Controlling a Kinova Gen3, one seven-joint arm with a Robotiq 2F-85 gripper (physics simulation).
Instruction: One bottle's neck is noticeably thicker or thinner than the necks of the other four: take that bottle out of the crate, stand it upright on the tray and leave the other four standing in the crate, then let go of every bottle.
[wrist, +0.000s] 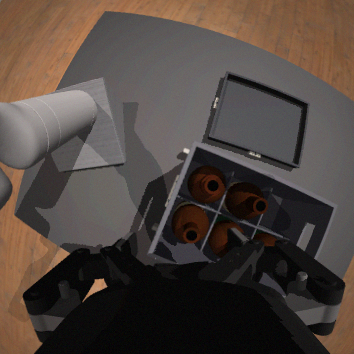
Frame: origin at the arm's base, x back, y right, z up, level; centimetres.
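Where they show: gripper, between the fingertips: (181, 240); arm's base, origin of its link: (78, 110).
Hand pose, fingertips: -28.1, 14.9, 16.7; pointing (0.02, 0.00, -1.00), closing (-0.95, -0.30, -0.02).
Each offset is from my fingertips to the centre of the thing, as dx, dy, dz. "spot": to the spot under its first point. Level surfaces: height alone.
My gripper (181, 240) is open and empty, its fingers spread over the near part of the crate @(spot: -20.6, -7.8, -12.6) (300, 196). The crate is grey and divided into compartments. Several brown bottles stand in it: one at the far left (204, 187), one in the far middle (240, 200), one at the near left (190, 222), one in the near middle (223, 241), and one at the near right (265, 240). The last two are partly hidden by the right finger, and their necks cannot be compared. The far right compartment holds no bottle. The dark, low-rimmed tray @(spot: -14.7, -25.7, -25.5) (260, 120) holds no bottle.
The tray lies just beyond the crate's far wall on the grey table @(dz -26.1) (165, 65). The robot's pale arm (60, 120) rises from a grey base plate (111, 125) at the left. The wooden floor (200, 12) shows past the table's edges.
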